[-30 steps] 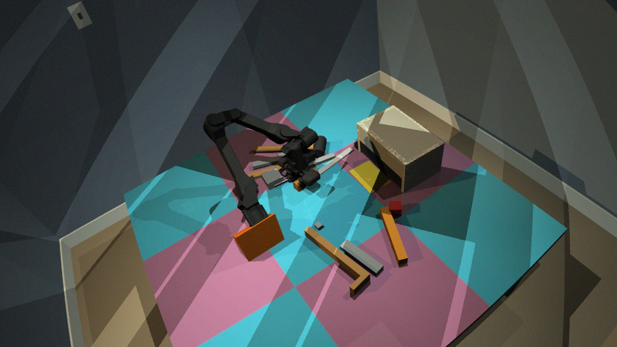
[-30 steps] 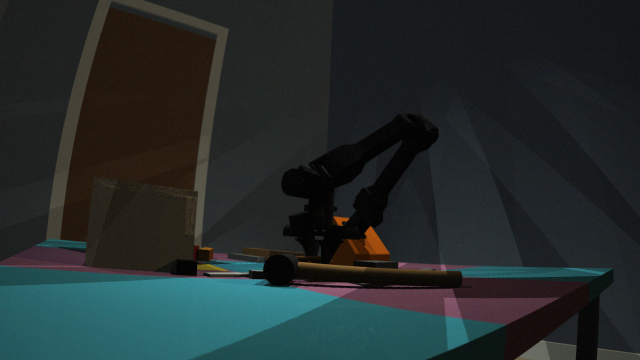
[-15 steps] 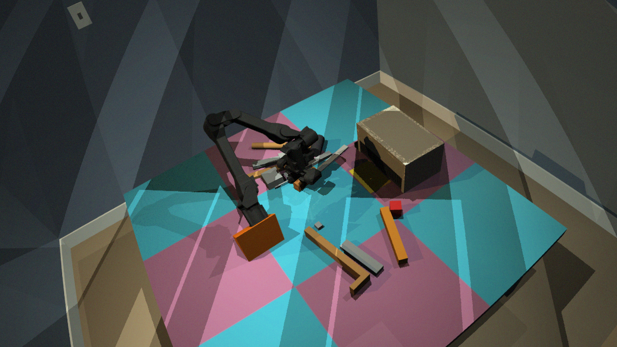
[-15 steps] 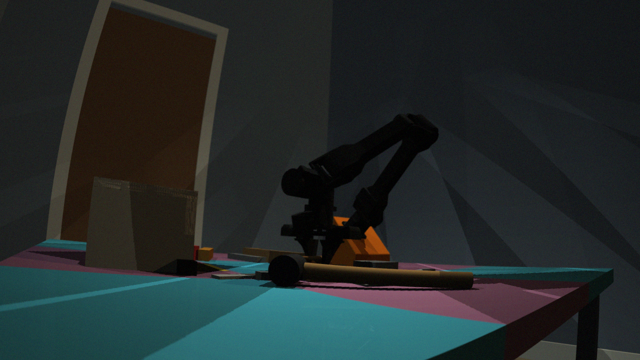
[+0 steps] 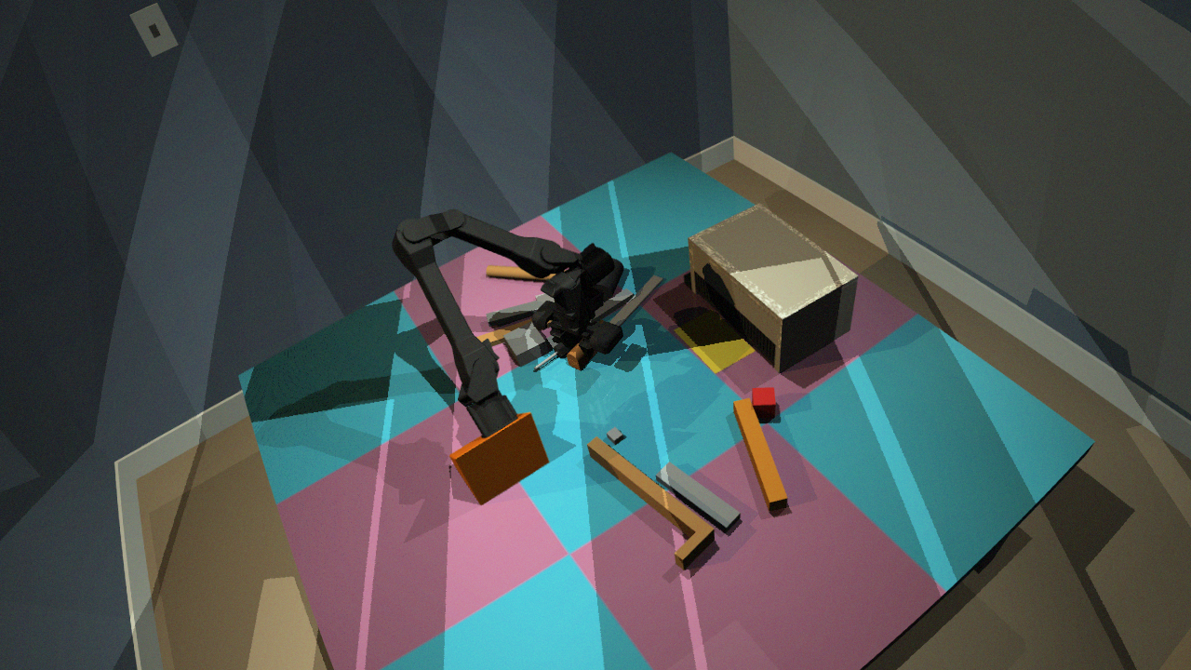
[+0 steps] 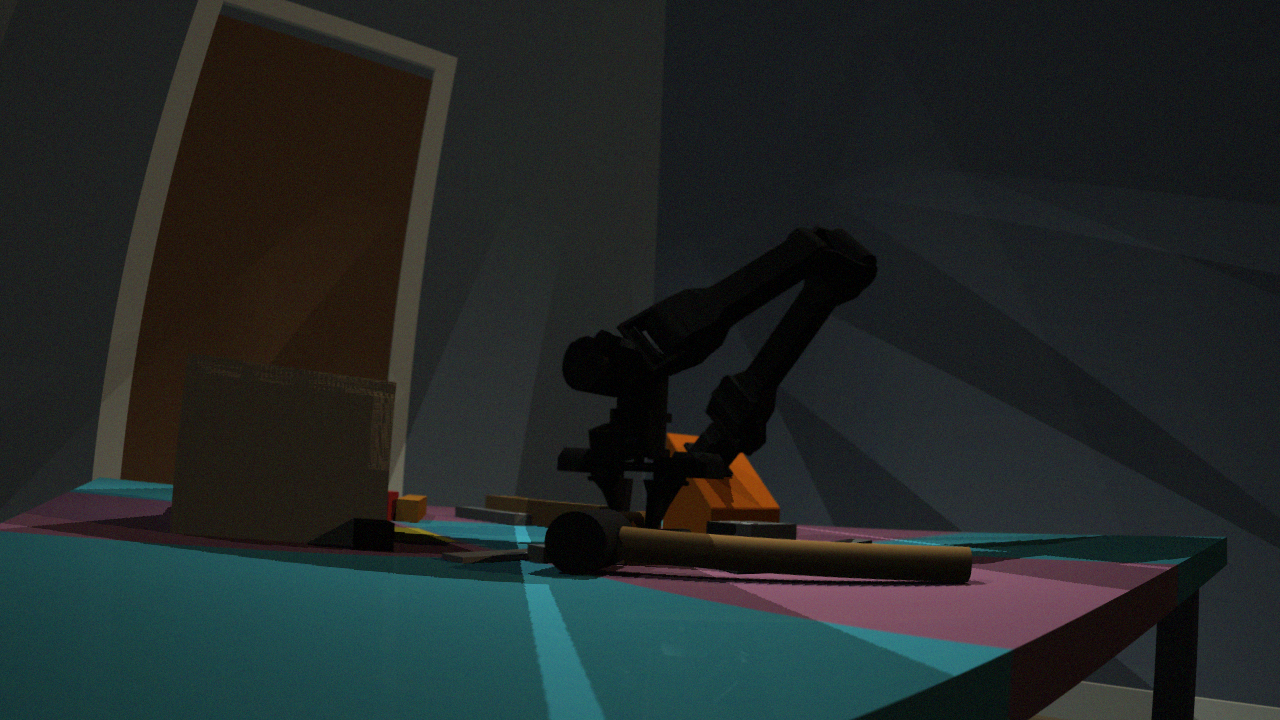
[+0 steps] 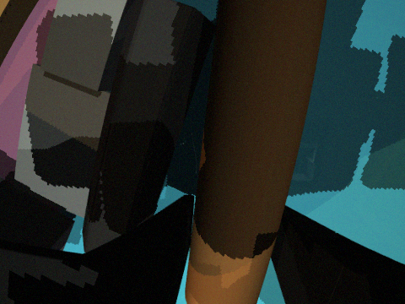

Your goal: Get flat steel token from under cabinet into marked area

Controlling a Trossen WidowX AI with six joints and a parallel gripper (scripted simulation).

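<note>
Now: gripper tip 30 mm past the screwdriver and 40 mm to the right of it. Round my gripper tip: long wooden stick (40 mm behind, 150 mm to the left); then small grey cube (70 mm behind, 210 mm to the right); then grey block (80 mm behind, 100 mm to the left, 10 mm above).
</note>
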